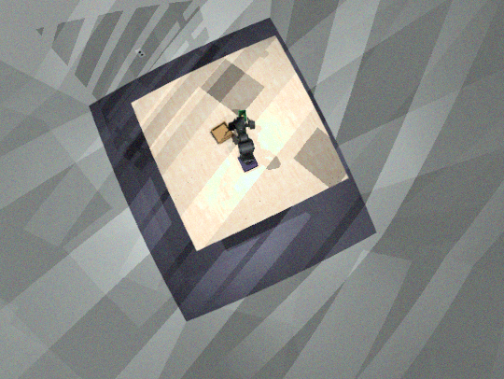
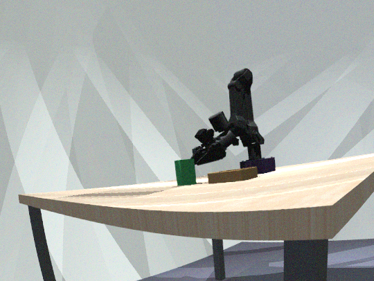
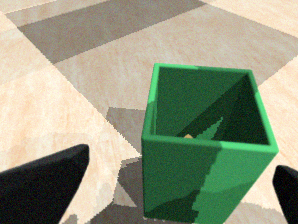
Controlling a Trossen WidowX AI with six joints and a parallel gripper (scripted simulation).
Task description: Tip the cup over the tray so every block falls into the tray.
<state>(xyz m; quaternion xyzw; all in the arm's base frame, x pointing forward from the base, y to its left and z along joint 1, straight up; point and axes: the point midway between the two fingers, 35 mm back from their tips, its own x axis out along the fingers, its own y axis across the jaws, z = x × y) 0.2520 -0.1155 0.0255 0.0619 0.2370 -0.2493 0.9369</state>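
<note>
Right now the tan block is 3 cm below my gripper tip, 2 cm to the right of it and 1 cm ahead of it. Round my gripper tip: red block: 4 cm below, 2 cm to the right, 1 cm ahead; blue block: 6 cm below, 2 cm to the right, 2 cm ahead; green square cup: 5 cm below, 2 cm to the right, 1 cm ahead.
</note>
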